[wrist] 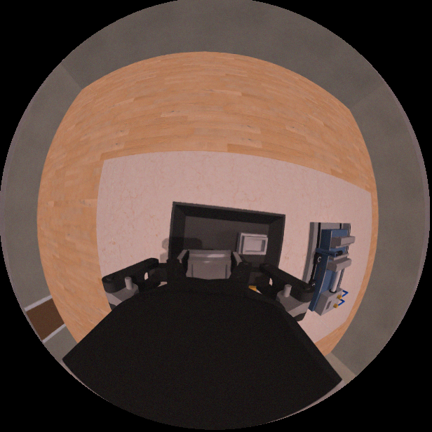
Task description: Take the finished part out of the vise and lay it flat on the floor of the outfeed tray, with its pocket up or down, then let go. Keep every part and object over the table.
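Observation:
My gripper (209, 258) is at the lower middle of the wrist view, shut on the finished part (209, 267), a grey metal block held between the two fingertips. The pocket of the held part cannot be made out. The part is over the near side of the dark outfeed tray (227, 209) and hides some of its floor and near wall. The vise (327, 270), blue and grey with its jaws apart, is at the right, and no part shows between its jaws.
Another grey part (253, 244) with its pocket up lies in the right half of the tray. The tray's dark walls stand around it. A small orange-yellow thing (253, 288) shows partly behind the gripper. The pale table top (135, 200) surrounds the tray.

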